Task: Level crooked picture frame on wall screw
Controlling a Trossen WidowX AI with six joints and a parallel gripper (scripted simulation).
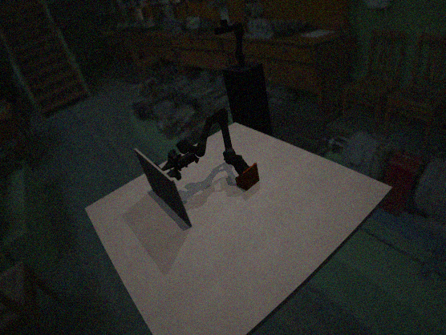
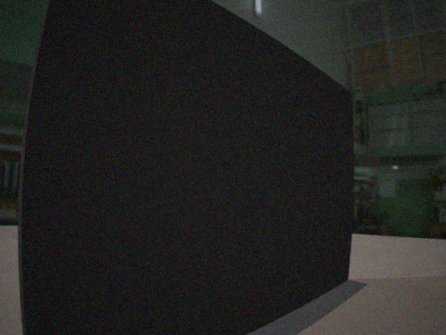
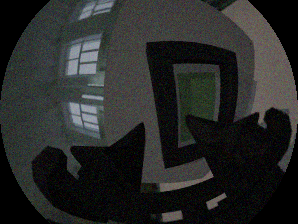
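The picture frame lies 5 cm below my gripper tip, 2 cm to the right of it and 1 cm ahead of it. Also, from my gripper tip: wall panel 7 cm below, 2 cm ahead, 1 cm to the right.
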